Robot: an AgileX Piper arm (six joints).
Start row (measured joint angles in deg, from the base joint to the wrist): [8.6, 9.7, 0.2, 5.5, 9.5, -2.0]
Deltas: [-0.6, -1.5, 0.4, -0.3, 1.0, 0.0]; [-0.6, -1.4, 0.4, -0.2, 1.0, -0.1]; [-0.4, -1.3, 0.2, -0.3, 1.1, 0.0]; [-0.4, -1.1, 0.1, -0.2, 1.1, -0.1]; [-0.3, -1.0, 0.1, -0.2, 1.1, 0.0]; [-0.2, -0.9, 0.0, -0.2, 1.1, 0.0]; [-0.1, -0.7, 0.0, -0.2, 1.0, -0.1]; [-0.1, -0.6, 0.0, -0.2, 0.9, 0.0]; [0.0, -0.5, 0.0, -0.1, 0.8, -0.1]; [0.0, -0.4, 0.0, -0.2, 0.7, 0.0]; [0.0, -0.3, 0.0, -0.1, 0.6, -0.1]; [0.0, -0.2, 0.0, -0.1, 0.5, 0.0]
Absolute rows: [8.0, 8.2, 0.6, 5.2, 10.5, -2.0]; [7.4, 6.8, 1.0, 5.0, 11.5, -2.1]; [7.0, 5.5, 1.2, 4.7, 12.6, -2.1]; [6.6, 4.4, 1.3, 4.5, 13.7, -2.2]; [6.3, 3.4, 1.4, 4.3, 14.8, -2.2]; [6.1, 2.5, 1.4, 4.1, 15.9, -2.2]; [6.0, 1.8, 1.4, 3.9, 16.9, -2.3]; [5.9, 1.2, 1.4, 3.7, 17.8, -2.3]; [5.9, 0.7, 1.4, 3.6, 18.6, -2.4]; [5.9, 0.3, 1.4, 3.4, 19.3, -2.4]; [5.9, 0.0, 1.4, 3.3, 19.9, -2.5]; [5.9, -0.2, 1.4, 3.2, 20.4, -2.5]
